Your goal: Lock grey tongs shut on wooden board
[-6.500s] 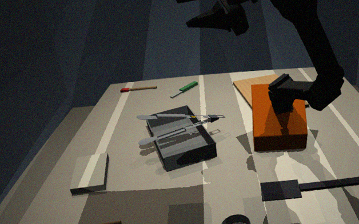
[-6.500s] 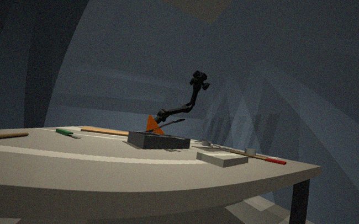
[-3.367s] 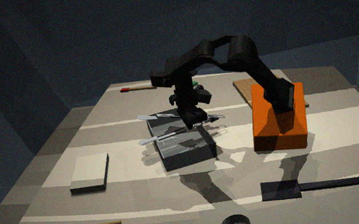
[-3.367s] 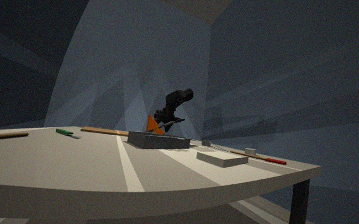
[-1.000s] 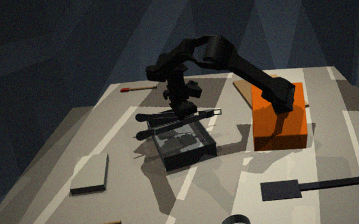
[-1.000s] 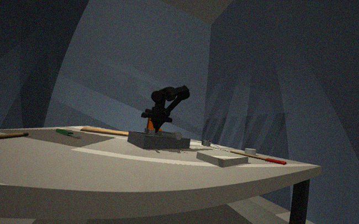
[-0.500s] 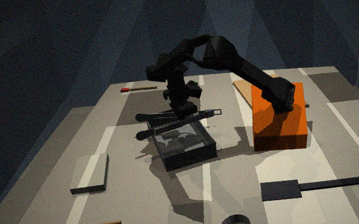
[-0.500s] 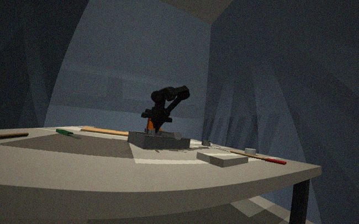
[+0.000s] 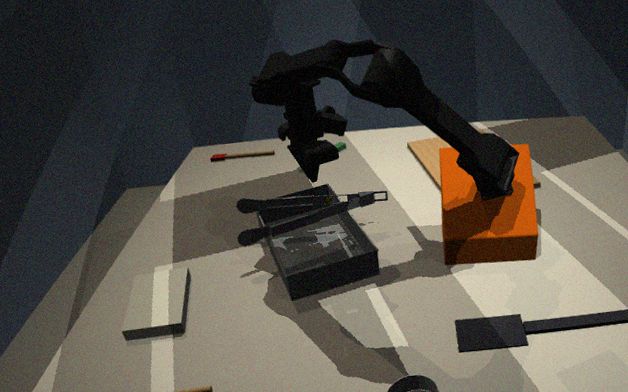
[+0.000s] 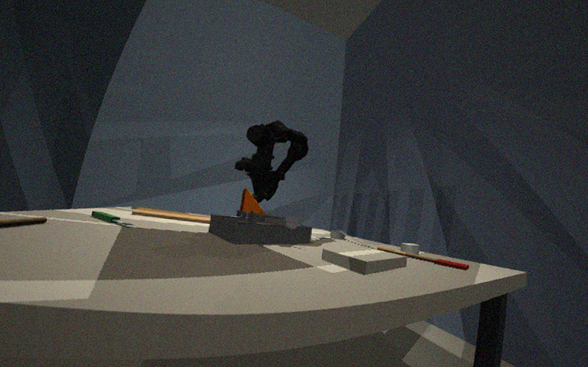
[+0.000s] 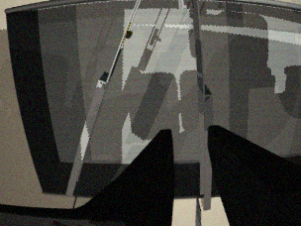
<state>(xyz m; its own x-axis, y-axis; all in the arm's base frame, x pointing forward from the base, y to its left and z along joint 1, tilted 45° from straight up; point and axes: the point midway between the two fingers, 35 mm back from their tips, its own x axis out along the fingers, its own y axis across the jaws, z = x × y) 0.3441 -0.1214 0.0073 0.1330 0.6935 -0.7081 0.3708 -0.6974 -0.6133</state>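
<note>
The yellow mark lies 2 cm behind my gripper tip, 4 cm to the right of it and 7 cm below it. From my gripper tip the other things lie so: green-handled tool 1 cm ahead, 40 cm to the right, 14 cm below; slab 32 cm ahead, 19 cm to the left, 13 cm below; grey roasting tin 2 cm ahead, 3 cm to the left, 11 cm below.
</note>
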